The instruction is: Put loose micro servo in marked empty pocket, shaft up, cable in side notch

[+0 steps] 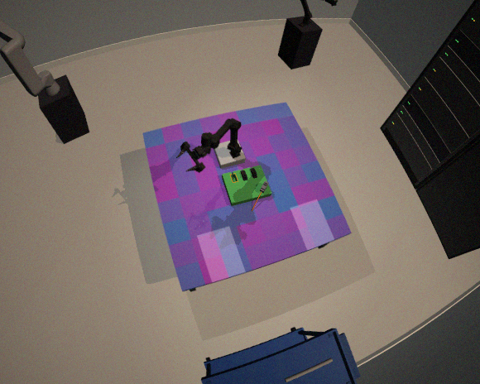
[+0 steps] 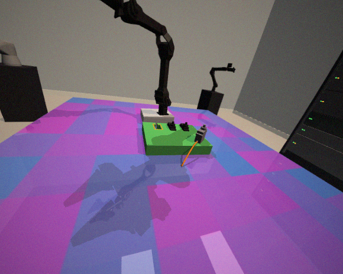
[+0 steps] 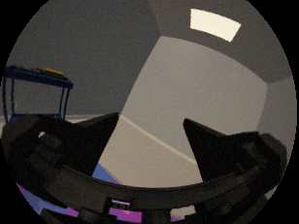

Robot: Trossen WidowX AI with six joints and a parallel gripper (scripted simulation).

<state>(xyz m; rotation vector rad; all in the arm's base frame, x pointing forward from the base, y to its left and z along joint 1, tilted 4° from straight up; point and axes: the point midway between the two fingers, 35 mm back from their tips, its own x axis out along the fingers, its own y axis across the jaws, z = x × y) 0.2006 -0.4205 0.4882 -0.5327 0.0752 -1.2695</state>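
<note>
Right now the green deck is 110 mm ahead of my gripper tip, 430 mm to the left of it and 520 mm below it.
</note>
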